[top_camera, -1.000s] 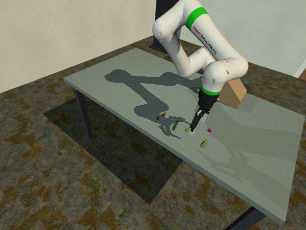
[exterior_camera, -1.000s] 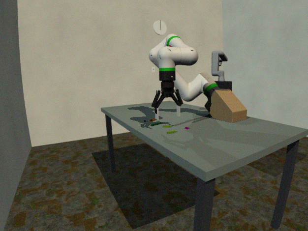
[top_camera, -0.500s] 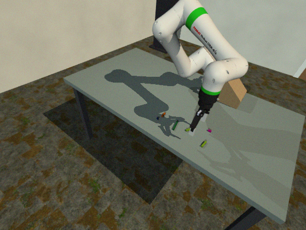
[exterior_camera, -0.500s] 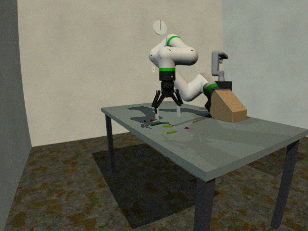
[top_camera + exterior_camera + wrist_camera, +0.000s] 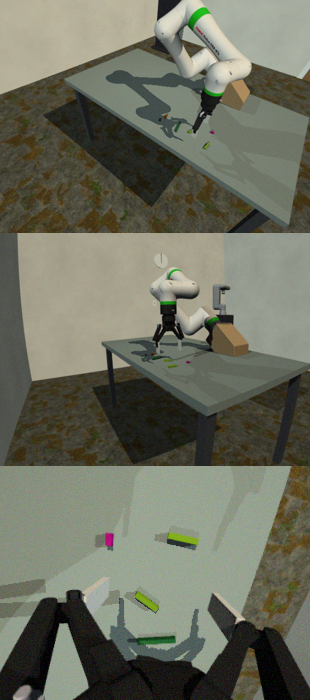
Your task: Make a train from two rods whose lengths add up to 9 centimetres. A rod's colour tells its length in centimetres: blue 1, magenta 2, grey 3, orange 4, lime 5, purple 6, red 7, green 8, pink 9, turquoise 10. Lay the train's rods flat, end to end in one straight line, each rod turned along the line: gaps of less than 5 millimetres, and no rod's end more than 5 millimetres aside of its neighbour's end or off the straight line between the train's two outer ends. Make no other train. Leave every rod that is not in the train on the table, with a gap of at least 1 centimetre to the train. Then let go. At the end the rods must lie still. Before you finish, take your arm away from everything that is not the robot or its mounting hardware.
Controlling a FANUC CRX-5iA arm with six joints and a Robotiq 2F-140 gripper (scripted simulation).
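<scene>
Right now the blue rod is 250 mm to the right of my hand, 70 mm below it and 30 mm ahead of it. Also, from my hand: orange rod (240 mm to the right, 70 mm below, 30 mm behind); magenta rod (90 mm behind, 70 mm below, 60 mm to the left); green rod (130 mm to the right, 70 mm below, 10 mm ahead).
</scene>
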